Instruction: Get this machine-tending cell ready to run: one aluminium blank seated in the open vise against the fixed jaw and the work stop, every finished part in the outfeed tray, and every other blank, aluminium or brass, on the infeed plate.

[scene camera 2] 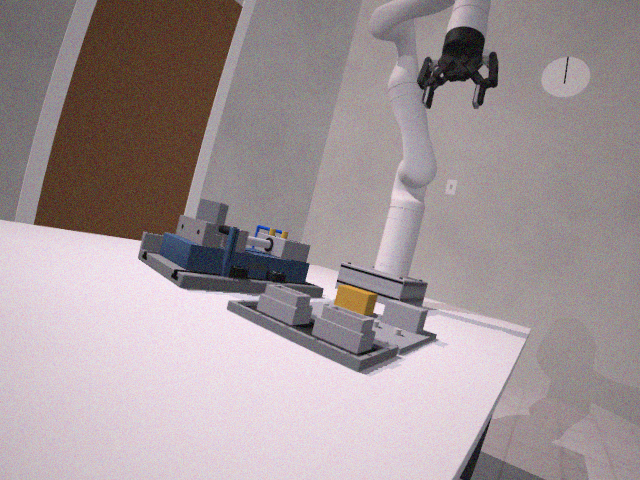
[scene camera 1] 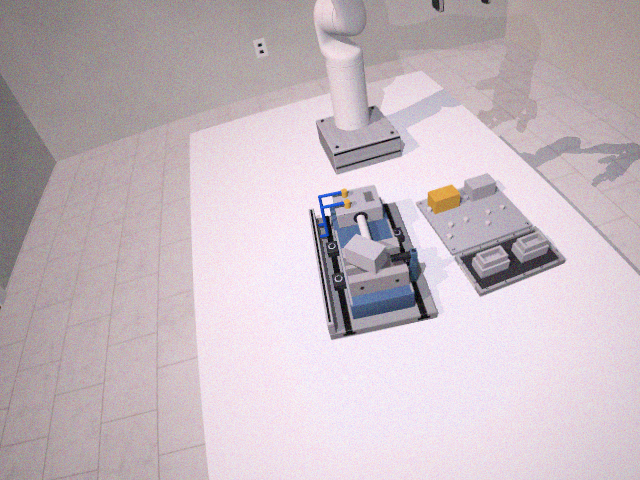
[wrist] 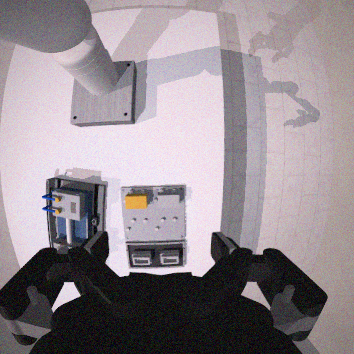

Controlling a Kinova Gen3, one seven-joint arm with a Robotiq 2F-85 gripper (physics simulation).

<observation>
same spot on dark base with rails: (wrist: 78,227) = (scene camera 2: 258,253)
same spot on outfeed tray: (scene camera 1: 514,274) = (wrist: 152,263)
</observation>
